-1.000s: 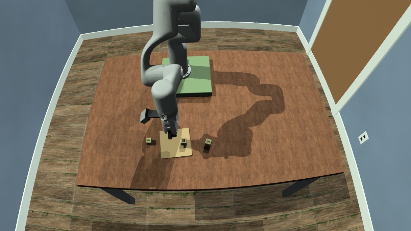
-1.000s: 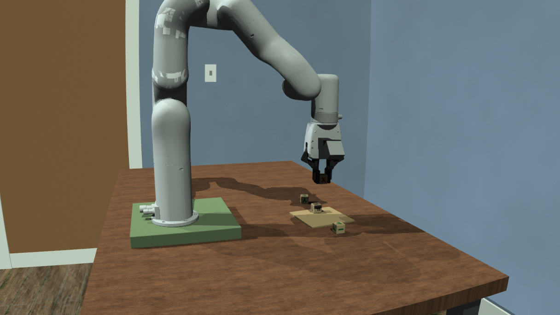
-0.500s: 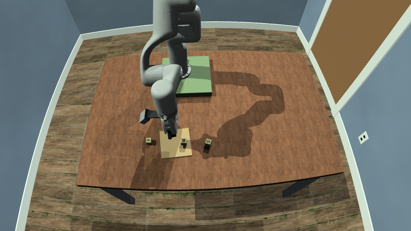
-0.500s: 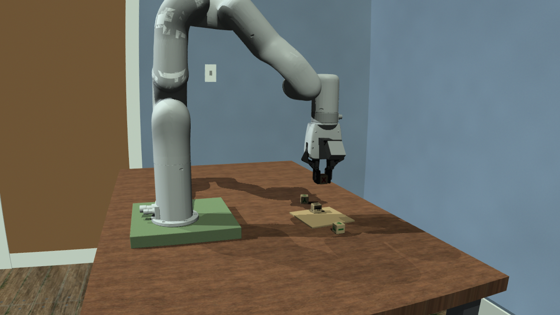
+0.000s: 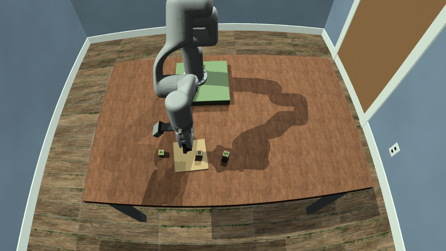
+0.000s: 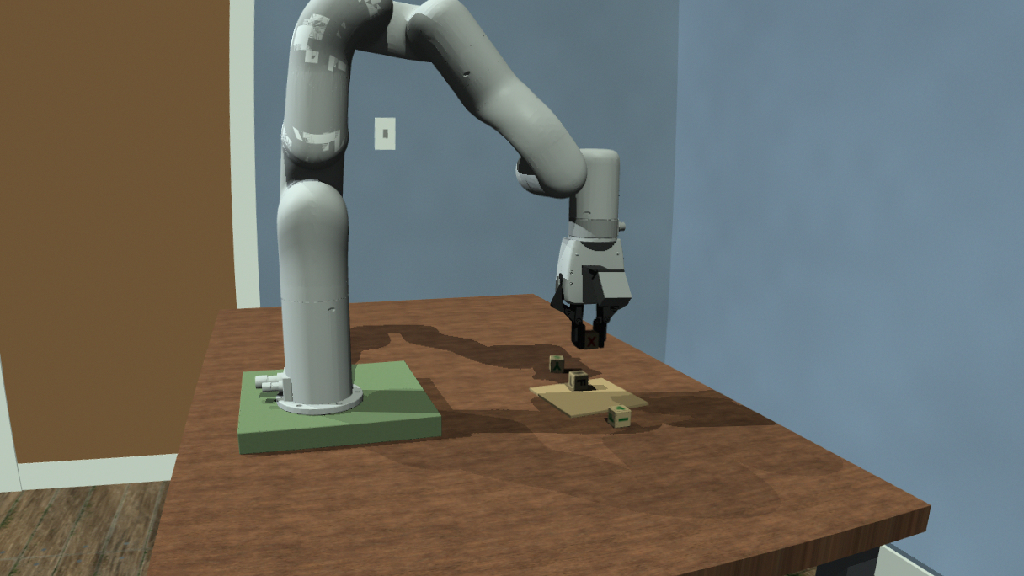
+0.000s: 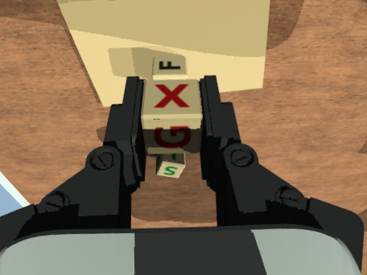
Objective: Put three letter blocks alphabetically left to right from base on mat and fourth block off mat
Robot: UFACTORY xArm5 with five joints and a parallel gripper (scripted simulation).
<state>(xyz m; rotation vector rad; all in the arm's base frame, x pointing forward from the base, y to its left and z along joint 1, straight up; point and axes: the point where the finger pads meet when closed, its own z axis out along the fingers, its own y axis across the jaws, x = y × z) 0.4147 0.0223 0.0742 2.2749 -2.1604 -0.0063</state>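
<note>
Right now my hand is 10 cm above the tan mat. The rest, counted from my hand: cream block: 1 cm ahead, 12 cm to the right, 9 cm below.
</note>
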